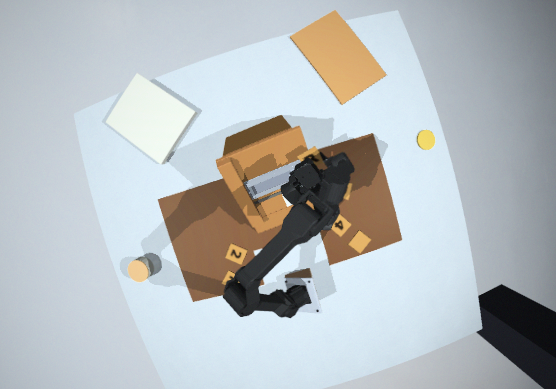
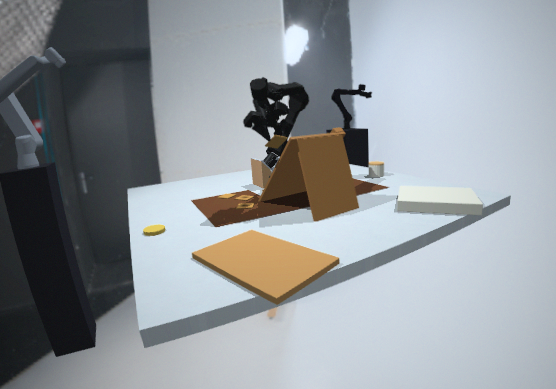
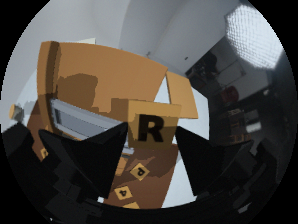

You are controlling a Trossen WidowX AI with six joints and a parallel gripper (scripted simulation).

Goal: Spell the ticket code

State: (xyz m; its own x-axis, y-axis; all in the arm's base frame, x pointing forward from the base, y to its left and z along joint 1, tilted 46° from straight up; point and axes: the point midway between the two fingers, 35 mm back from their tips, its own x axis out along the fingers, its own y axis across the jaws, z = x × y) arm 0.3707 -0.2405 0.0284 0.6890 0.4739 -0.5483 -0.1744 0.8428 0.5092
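Now: the white ticket 90 mm behind my gripper tip, 70 mm to the left of it and 160 mm below it. Round my gripper tip: brown mat 200 mm behind, 140 mm to the left, 240 mm below; orange slab 310 mm ahead, 230 mm to the right, 230 mm below; cream slab 320 mm ahead, 460 mm to the left, 220 mm below.
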